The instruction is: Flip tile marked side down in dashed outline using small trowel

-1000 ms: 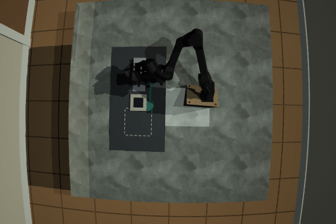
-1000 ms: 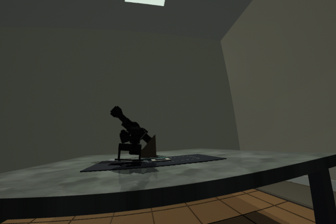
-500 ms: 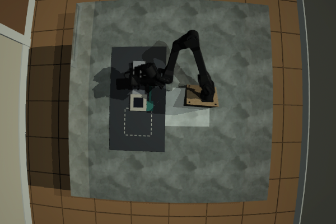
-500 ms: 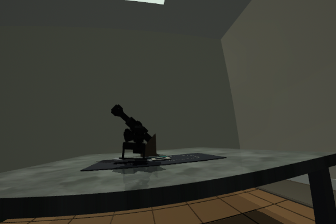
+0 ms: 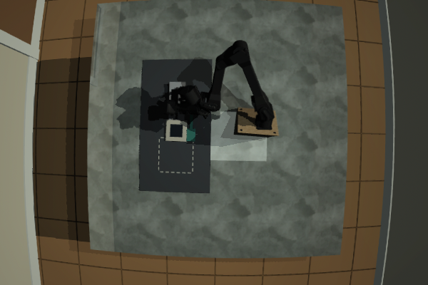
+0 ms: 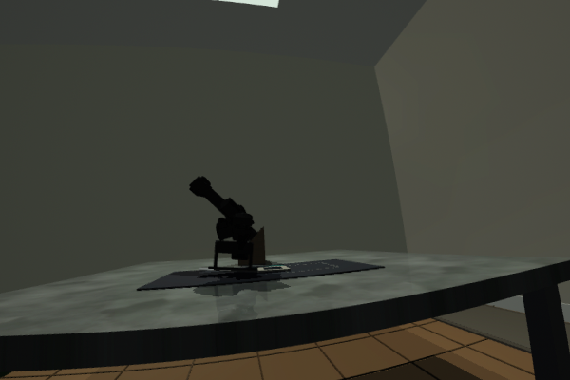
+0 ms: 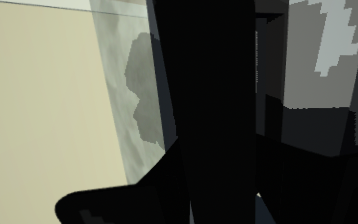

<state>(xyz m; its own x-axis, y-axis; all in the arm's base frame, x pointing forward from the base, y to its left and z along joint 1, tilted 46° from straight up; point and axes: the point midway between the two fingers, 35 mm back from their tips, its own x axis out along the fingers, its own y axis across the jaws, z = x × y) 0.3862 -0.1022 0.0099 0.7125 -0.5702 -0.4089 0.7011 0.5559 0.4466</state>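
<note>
Right now the dark mat is 80 mm to the left of my gripper tip, 80 mm below it and 20 mm behind it. The rest, counted from my gripper tip: teal trowel (90 mm behind, 70 mm to the left, 50 mm below); tile (110 mm to the left, 50 mm below, 20 mm behind).
</note>
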